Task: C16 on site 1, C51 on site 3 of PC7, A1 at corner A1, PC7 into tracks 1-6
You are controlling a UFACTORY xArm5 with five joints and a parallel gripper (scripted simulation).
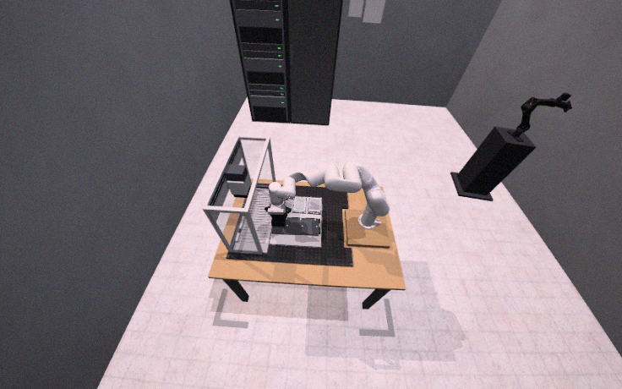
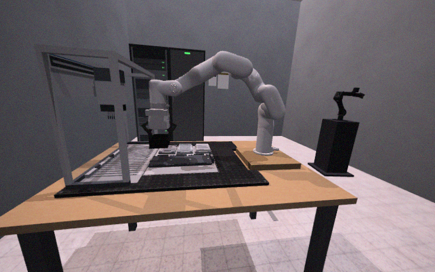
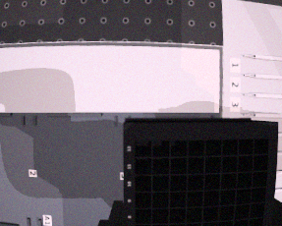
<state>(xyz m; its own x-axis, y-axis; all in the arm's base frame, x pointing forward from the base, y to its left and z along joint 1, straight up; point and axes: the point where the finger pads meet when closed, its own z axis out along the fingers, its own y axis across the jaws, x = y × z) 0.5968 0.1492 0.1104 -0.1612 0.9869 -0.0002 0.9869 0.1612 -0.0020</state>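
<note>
My gripper is now 110 mm past the grey plate carrier PC7, 20 mm to the left of it and 110 mm above it. From my hand the other things lie so: post: 60 mm ahead, 230 mm to the left, 120 mm above; 96-well plate C15: 90 mm behind, 200 mm to the right, 110 mm below.
</note>
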